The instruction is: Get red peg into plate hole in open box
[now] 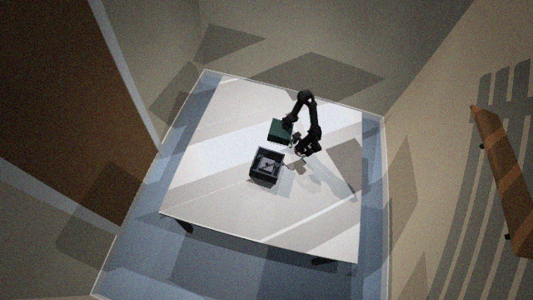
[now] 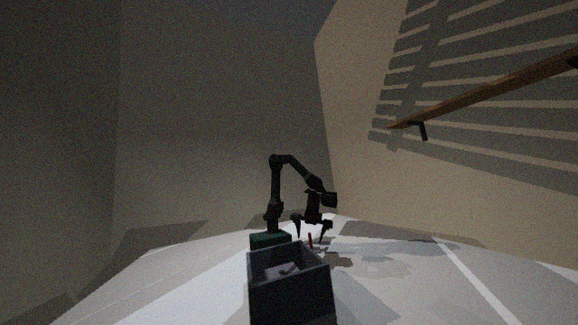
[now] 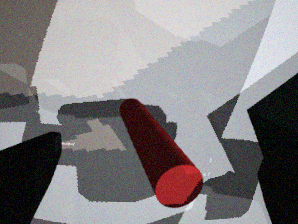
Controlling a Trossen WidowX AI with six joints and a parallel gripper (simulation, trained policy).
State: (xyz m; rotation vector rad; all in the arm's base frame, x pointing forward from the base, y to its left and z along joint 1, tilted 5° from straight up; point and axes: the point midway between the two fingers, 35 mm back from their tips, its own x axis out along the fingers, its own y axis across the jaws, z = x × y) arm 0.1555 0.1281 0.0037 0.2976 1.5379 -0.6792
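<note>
Now: the red peg 10 mm below my gripper tip and 10 mm ahead of it. Round my gripper tip: dark box: 190 mm ahead, 180 mm to the right, 20 mm below; then grey plate: 190 mm ahead, 180 mm to the right.
</note>
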